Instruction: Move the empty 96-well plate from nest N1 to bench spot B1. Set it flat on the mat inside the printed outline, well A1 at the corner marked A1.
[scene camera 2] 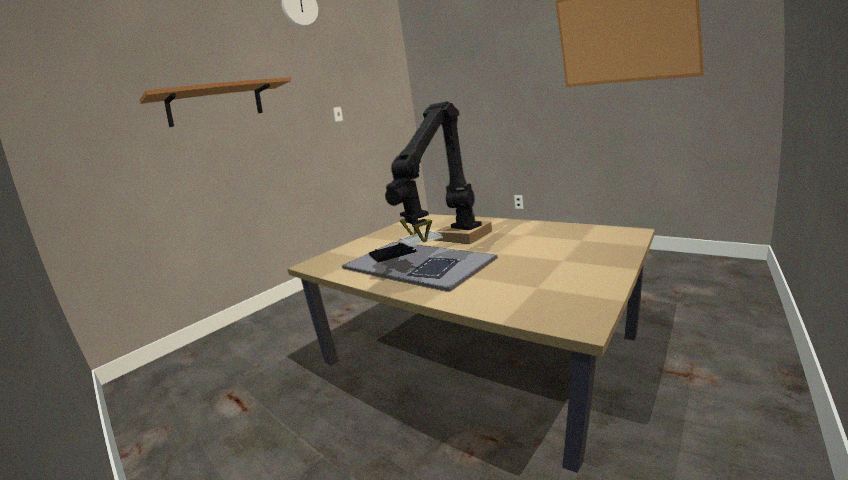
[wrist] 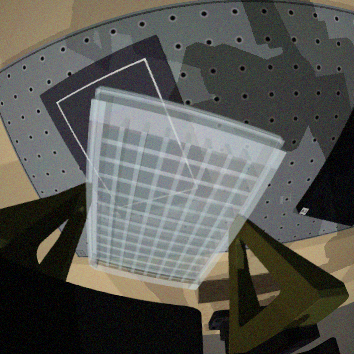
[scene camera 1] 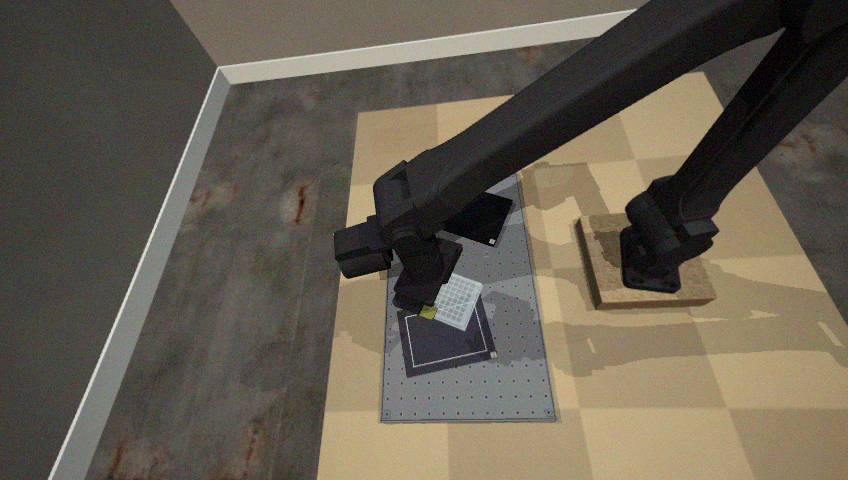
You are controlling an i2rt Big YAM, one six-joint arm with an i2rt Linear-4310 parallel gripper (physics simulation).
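Places are measured from the arm's base along level axes (x left, y down, z back), in centimetres.
Pixels of known places: gripper, fingertip midpoint: (scene camera 2: pixel 419 239) (wrist: pixel 163 207) (scene camera 1: pixel 436 292); arm's base, origin of the base link: (scene camera 2: pixel 466 226) (scene camera 1: pixel 646 261).
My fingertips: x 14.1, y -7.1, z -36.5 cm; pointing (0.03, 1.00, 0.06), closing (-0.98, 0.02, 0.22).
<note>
For each thing: its top centre in the pictures, then the offset to it from my fingertips. Level surfaces: height alone.
- clear 96-well plate, middle of its top: (wrist: pixel 159 230) (scene camera 1: pixel 438 291) (scene camera 2: pixel 420 235) dx +0.1, dy -1.2, dz +0.6 cm
- dark mat, its level: dy +9.8 cm
- small white corner mark, middle of its top: (scene camera 1: pixel 493 354) dx +6.9, dy +9.8, dz +10.8 cm
- black nest, middle of its top: (scene camera 1: pixel 468 208) (scene camera 2: pixel 391 248) dx -22.9, dy +7.8, dz +2.2 cm
- wooden table, its level: dy +11.3 cm
The clear 96-well plate (scene camera 1: pixel 457 301) (scene camera 2: pixel 421 238) (wrist: pixel 165 185) is held in the air between the fingers of my gripper (wrist: pixel 163 207), which is shut on it. In the first scene view the plate overlaps the upper right part of the dark mat (scene camera 1: pixel 446 342) (scene camera 2: pixel 435 267) (wrist: pixel 157 47) with its printed white outline, and is turned relative to that outline. A small white corner mark (scene camera 1: pixel 493 355) lies at the mat's lower right. The black nest (scene camera 1: pixel 484 218) (scene camera 2: pixel 392 252) (wrist: pixel 332 185) stands without a plate. I cannot read well A1 on the plate.
The grey perforated board (scene camera 1: pixel 470 401) (scene camera 2: pixel 455 280) (wrist: pixel 215 30) carries the nest and the mat. The arm's base stands on a wooden block (scene camera 1: pixel 654 301) (scene camera 2: pixel 470 235) to the right of the board in the first scene view. The wooden table (scene camera 2: pixel 553 285) bears them all.
</note>
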